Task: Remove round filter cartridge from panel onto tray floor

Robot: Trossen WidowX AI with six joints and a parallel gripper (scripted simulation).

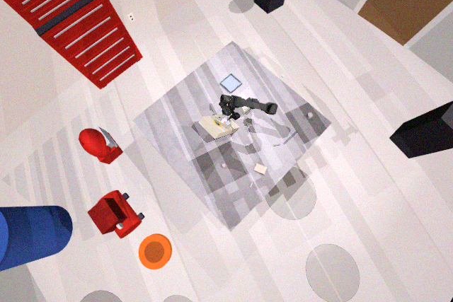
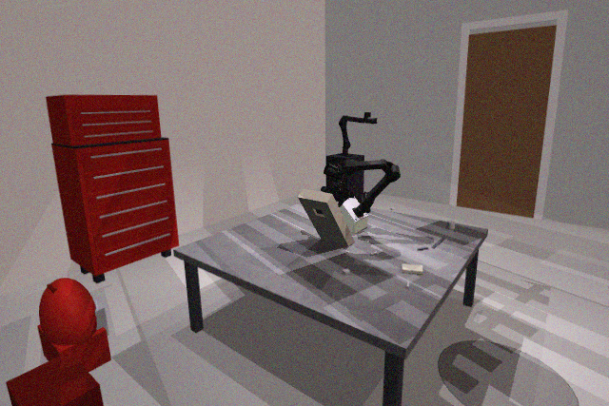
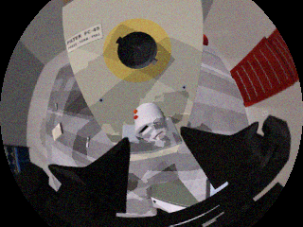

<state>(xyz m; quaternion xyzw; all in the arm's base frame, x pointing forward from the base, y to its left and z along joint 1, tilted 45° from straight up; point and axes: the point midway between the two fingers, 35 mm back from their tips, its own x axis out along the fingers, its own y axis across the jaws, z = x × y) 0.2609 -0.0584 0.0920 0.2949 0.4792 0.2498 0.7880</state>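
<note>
My gripper tip is 30 mm above the round filter cartridge and 20 mm short of it. Also, from my gripper tip: small block (480 mm to the left, 200 mm below, 10 mm ahead); then beige service panel (60 mm ahead, 40 mm below, 10 mm to the left); then square tray (310 mm to the right, 300 mm behind, 200 mm below).
</note>
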